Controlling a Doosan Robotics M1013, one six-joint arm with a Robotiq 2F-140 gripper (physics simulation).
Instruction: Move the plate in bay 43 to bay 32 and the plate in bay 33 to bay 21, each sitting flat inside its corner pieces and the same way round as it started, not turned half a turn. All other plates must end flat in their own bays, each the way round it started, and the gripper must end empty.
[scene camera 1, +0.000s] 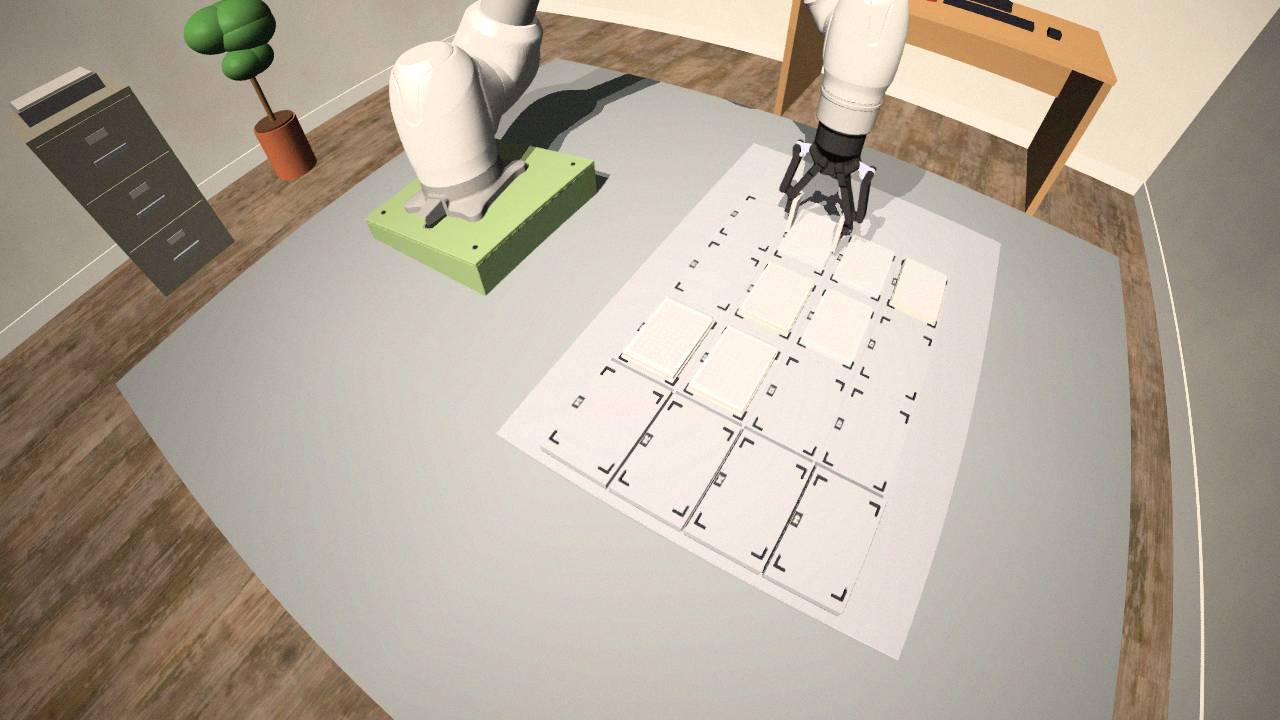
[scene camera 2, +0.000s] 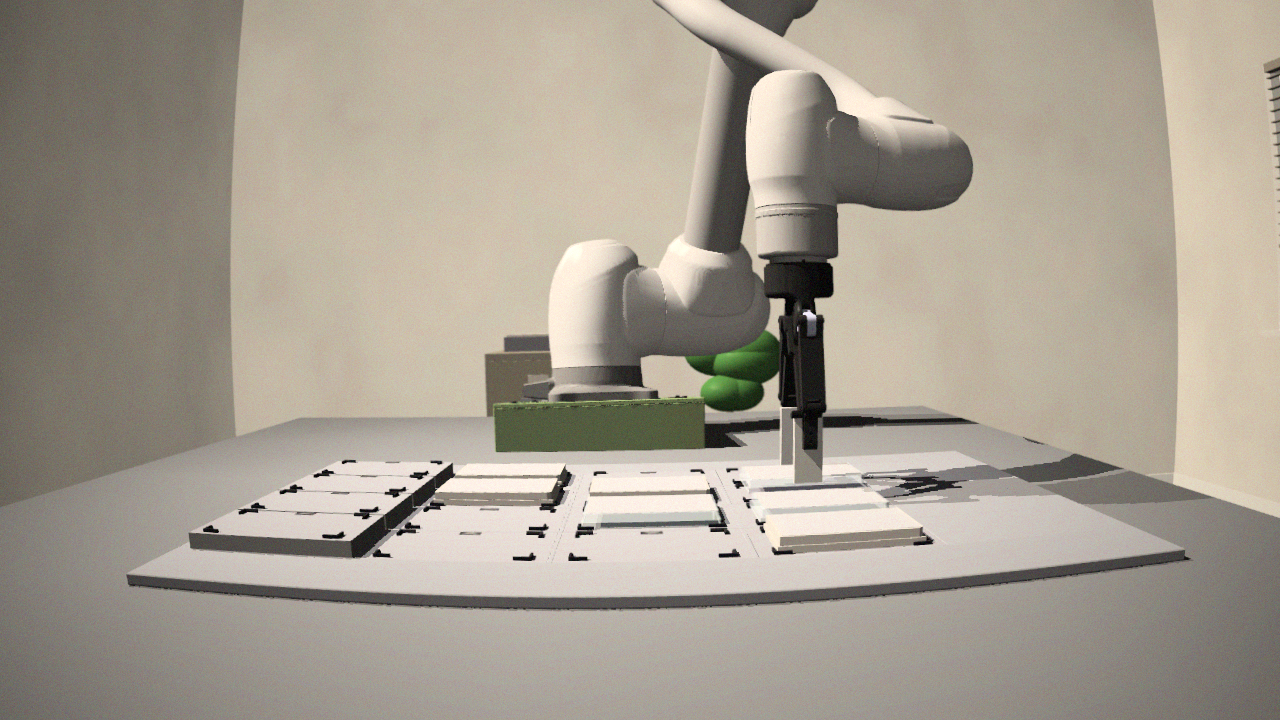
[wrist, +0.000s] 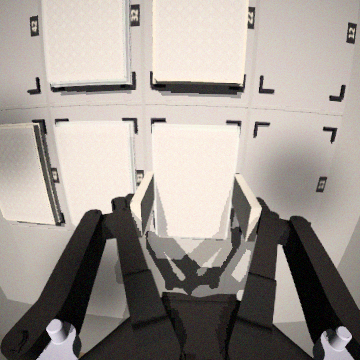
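Where they show: gripper, fingertip midpoint: (scene camera 1: 812, 237) (scene camera 2: 800, 475) (wrist: 192, 185); arm's base, link origin: (scene camera 1: 466, 188) (scene camera 2: 597, 400).
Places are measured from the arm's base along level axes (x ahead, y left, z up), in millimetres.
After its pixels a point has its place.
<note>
The gripper (scene camera 1: 816, 222) {x 632, y 132, z -35 mm} (scene camera 2: 798, 456) {x 632, y 132, z -35 mm} (wrist: 195, 205) {x 632, y 132, z -35 mm} is down at bay 21, shut on the long sides of a pale plate (scene camera 1: 808, 246) {x 629, y 97, z -30 mm} (wrist: 195, 165) {x 626, y 109, z -30 mm}. This plate looks flat and low in bay 21, between the two far corner pieces in the wrist view; its near corners are partly hidden by the fingers and shadow. A pale plate with a clear rim (scene camera 1: 837, 327) {x 705, y -61, z -38 mm} (scene camera 2: 648, 509) {x 732, y -56, z -38 mm} (wrist: 87, 42) {x 706, y -21, z -38 mm} lies flat in bay 32. Bay 33 (scene camera 1: 799, 404) {x 675, y -210, z -52 mm} (scene camera 2: 487, 520) {x 684, y -204, z -53 mm} and bay 43 (scene camera 1: 861, 449) {x 775, y -250, z -52 mm} (scene camera 2: 460, 542) {x 770, y -230, z -53 mm} hold no plate.
Beside bay 21, plates lie in bay 31 (scene camera 1: 861, 266) {x 729, y 97, z -38 mm} (wrist: 95, 170) {x 733, y 101, z -38 mm} and bay 41 (scene camera 1: 919, 290) {x 839, y 83, z -38 mm} (scene camera 2: 845, 528) {x 868, y 84, z -38 mm} (wrist: 22, 170) {x 826, y 86, z -38 mm}. Another plate (scene camera 1: 776, 298) {x 600, y -39, z -38 mm} (wrist: 199, 40) {x 606, y -2, z -38 mm} fills bay 22. Bays 13 and 23 hold plates (scene camera 1: 668, 338) {x 467, y -178, z -38 mm} (scene camera 1: 733, 369) {x 571, y -197, z -38 mm}. Bays 11 and 12 hold none. The fourth row is raised.
</note>
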